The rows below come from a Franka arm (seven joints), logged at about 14 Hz.
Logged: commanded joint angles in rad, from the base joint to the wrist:
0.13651 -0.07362 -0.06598 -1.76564 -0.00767 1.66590 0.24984
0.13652 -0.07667 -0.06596 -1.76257 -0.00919 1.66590 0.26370
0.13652 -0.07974 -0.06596 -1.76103 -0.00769 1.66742 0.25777
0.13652 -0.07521 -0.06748 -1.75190 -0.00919 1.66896 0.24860
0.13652 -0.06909 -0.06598 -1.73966 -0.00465 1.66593 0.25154
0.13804 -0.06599 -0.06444 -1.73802 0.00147 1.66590 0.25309
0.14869 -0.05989 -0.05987 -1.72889 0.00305 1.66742 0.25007
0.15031 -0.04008 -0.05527 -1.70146 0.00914 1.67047 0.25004
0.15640 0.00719 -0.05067 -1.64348 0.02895 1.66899 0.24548
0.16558 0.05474 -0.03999 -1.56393 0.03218 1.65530 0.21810
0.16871 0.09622 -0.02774 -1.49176 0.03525 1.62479 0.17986
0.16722 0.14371 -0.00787 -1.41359 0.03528 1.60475 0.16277
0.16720 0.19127 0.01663 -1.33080 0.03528 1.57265 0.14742
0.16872 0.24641 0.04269 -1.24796 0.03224 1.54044 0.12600
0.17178 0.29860 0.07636 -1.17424 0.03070 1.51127 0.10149
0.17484 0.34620 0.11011 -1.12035 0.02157 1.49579 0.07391
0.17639 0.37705 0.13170 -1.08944 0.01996 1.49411 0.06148
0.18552 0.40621 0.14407 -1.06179 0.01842 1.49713 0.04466
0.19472 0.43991 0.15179 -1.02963 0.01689 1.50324 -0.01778
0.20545 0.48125 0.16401 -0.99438 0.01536 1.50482 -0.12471
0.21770 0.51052 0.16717 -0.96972 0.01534 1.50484 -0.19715
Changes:
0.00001 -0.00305 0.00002 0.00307 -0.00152 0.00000 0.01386
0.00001 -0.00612 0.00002 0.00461 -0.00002 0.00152 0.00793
0.00001 -0.00159 -0.00150 0.01374 -0.00152 0.00306 -0.00124
0.00001 0.00453 0.00000 0.02598 0.00302 0.00003 0.00170
0.00153 0.00763 0.00154 0.02762 0.00914 0.00000 0.00325
0.01218 0.01373 0.00611 0.03675 0.01072 0.00152 0.00023
0.01380 0.03354 0.01071 0.06418 0.01681 0.00457 0.00020
0.01989 0.08081 0.01531 0.12216 0.03662 0.00309 -0.00436
0.02907 0.12836 0.02599 0.20171 0.03985 -0.01060 -0.03174
0.03220 0.16984 0.03824 0.27388 0.04292 -0.04111 -0.06998
0.03071 0.21733 0.05811 0.35205 0.04295 -0.06115 -0.08707
0.03069 0.26489 0.08261 0.43484 0.04295 -0.09325 -0.10242
0.03221 0.32003 0.10867 0.51768 0.03991 -0.12546 -0.12384
0.03527 0.37222 0.14234 0.59140 0.03837 -0.15463 -0.14835
0.03833 0.41982 0.17609 0.64529 0.02924 -0.17011 -0.17593
0.03988 0.45067 0.19768 0.67620 0.02763 -0.17179 -0.18836
0.04901 0.47983 0.21005 0.70385 0.02609 -0.16877 -0.20518
0.05821 0.51353 0.21777 0.73601 0.02456 -0.16266 -0.26762
0.06894 0.55487 0.22999 0.77126 0.02303 -0.16108 -0.37455
0.08119 0.58414 0.23315 0.79592 0.02301 -0.16106 -0.44699

